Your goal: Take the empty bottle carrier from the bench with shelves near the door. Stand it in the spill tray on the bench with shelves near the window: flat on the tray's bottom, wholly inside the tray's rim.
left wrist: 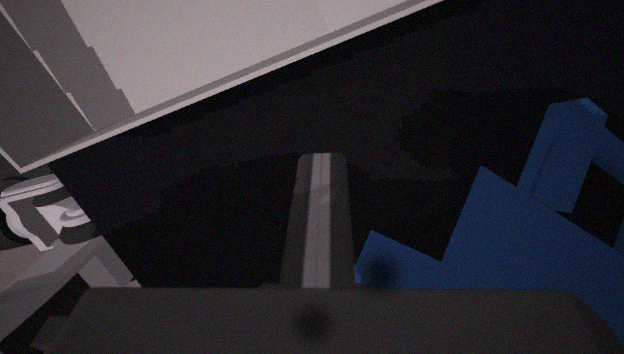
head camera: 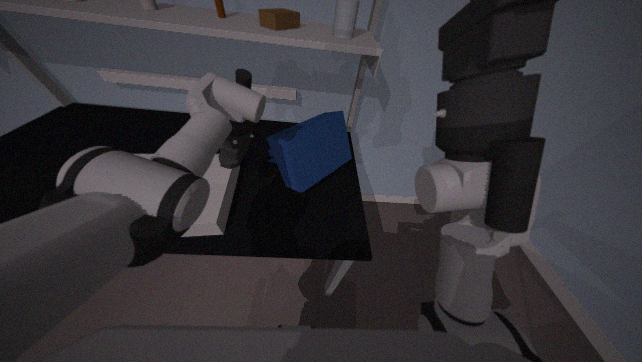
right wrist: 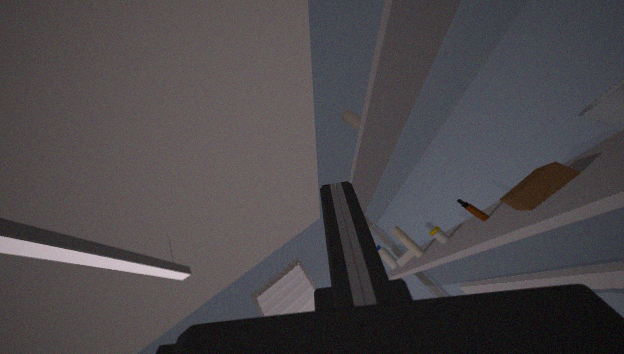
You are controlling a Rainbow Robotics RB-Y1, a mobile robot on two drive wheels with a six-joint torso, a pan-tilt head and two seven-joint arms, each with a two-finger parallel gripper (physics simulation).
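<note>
The blue bottle carrier is on the black bench top, right of my left gripper in the head view. It looks tipped, its notched edge towards that gripper; its exact pose is unclear. The white spill tray is on the same bench, partly hidden behind my left arm. My left gripper is shut and empty, between tray and carrier in the head view. My right gripper is shut and empty, pointing upwards; its fingers are outside the head view.
A shelf above the bench holds a brown box, a pale cylinder and an orange item. A pale rail runs along the wall. The bench's right edge has floor beside it.
</note>
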